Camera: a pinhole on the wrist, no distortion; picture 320 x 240 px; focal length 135.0 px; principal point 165.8 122.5 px. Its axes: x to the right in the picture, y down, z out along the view. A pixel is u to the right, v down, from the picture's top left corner.
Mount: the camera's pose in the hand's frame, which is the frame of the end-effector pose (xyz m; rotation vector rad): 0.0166 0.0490 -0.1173 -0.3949 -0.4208 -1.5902
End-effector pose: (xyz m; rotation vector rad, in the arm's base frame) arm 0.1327 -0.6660 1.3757 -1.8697 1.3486 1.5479
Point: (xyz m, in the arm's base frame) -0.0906 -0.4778 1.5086
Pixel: 208 43
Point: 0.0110 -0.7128 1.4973
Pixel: 134 31
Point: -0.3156 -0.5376 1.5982
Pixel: 145 55
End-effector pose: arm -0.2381 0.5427 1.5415 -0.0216 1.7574 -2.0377
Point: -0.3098 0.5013 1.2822
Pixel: 67 228
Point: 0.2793 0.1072 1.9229
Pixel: 306 24
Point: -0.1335 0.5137 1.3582
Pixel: 121 86
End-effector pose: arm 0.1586 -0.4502 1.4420 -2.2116 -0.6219 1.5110
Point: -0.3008 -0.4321 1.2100
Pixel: 242 133
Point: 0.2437 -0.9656 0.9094
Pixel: 28 150
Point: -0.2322 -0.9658 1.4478
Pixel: 158 14
